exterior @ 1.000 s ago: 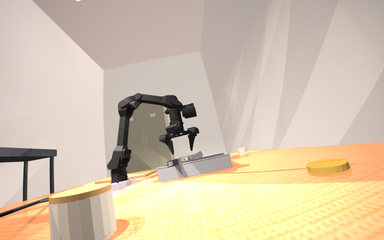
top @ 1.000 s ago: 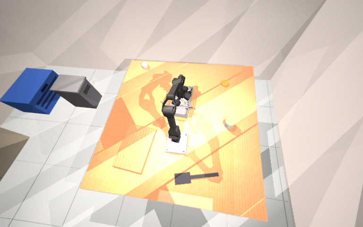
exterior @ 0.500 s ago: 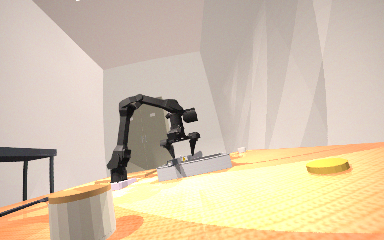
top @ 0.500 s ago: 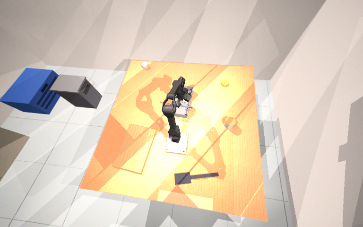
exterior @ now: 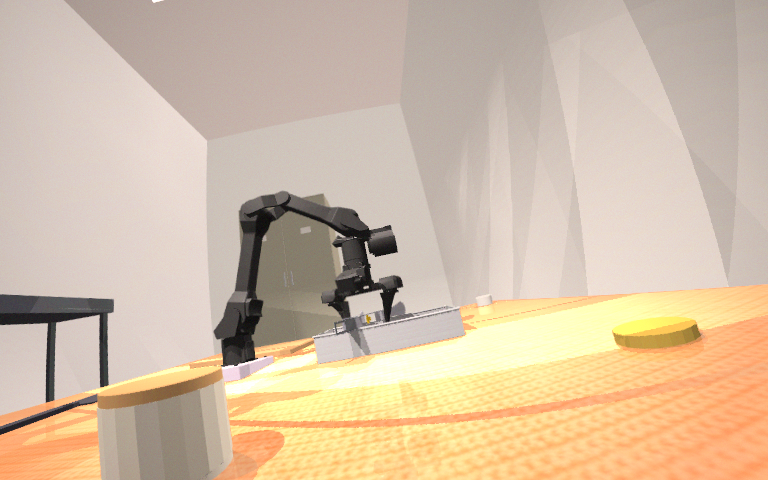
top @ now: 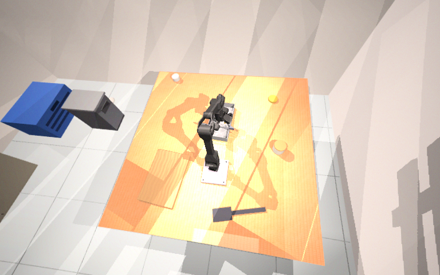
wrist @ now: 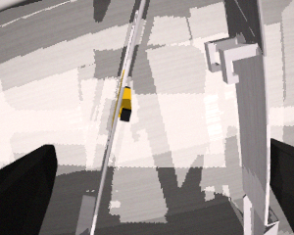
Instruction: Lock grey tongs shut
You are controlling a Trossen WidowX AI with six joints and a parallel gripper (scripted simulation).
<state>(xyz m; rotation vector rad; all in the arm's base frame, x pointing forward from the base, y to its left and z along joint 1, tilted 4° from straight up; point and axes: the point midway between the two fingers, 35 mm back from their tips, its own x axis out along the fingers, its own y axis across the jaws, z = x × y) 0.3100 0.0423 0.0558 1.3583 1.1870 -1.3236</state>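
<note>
Right now my gripper tip is 4 cm short of the grey roasting tin, 1 cm to the right of it and 2 cm above it. Round my gripper tip: wooden board: 46 cm behind, 26 cm to the left, 4 cm below; yellow disc: 35 cm ahead, 33 cm to the right, 4 cm below; lidded white pot: 7 cm behind, 44 cm to the right, 1 cm below.
</note>
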